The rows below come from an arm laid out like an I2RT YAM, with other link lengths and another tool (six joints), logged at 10 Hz.
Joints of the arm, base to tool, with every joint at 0 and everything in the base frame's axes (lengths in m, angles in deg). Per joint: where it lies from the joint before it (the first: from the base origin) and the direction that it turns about. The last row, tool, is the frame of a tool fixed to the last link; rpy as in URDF.
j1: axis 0 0 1 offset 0 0 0.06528
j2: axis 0 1 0 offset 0.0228 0.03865 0.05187
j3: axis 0 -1 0 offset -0.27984 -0.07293 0
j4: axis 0 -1 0 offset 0.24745 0.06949 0.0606
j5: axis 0 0 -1 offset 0.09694 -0.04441 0.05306
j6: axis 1 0 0 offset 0.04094 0 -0.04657
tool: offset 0.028 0.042 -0.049 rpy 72.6 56.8 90
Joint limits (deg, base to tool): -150..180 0..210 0..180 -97..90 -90..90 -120..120
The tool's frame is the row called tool.
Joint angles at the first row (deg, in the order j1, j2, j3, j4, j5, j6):
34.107, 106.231, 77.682, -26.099, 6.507, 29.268
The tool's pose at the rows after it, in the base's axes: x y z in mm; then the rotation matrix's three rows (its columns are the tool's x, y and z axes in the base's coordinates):
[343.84, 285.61, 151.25], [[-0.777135, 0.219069, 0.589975], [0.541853, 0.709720, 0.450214], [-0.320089, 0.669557, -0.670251]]
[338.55, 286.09, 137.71], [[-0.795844, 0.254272, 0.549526], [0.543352, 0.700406, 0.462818], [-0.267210, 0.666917, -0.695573]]
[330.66, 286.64, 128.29], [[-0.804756, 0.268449, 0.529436], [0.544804, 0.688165, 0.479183], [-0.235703, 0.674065, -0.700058]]
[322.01, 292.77, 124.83], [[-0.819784, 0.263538, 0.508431], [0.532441, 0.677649, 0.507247], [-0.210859, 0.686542, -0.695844]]
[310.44, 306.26, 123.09], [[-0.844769, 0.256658, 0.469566], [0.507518, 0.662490, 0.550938], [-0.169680, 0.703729, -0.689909]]
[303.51, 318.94, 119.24], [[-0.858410, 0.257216, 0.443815], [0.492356, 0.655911, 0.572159], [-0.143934, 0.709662, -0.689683]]
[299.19, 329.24, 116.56], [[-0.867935, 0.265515, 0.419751], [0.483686, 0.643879, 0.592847], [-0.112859, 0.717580, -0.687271]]
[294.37, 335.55, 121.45], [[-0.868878, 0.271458, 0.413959], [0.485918, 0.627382, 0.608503], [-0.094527, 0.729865, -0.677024]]
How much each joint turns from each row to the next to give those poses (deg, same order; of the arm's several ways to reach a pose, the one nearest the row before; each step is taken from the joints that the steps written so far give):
-0.094, 4.580, 2.383, -0.707, -0.878, 0.173
0.000, 1.246, -1.304, 0.260, -2.285, 1.139
0.351, -0.083, -2.636, 1.931, -1.495, 0.967
1.049, -0.090, -1.413, 1.407, -1.498, 0.619
1.931, 0.526, -0.357, 0.883, -2.369, 1.051
1.672, 1.230, 0.526, 0.439, -1.055, 1.143
1.144, 1.227, 0.703, 0.352, -1.405, 1.229
0.881, -0.427, 0.005, 0.175, -0.708, 1.406

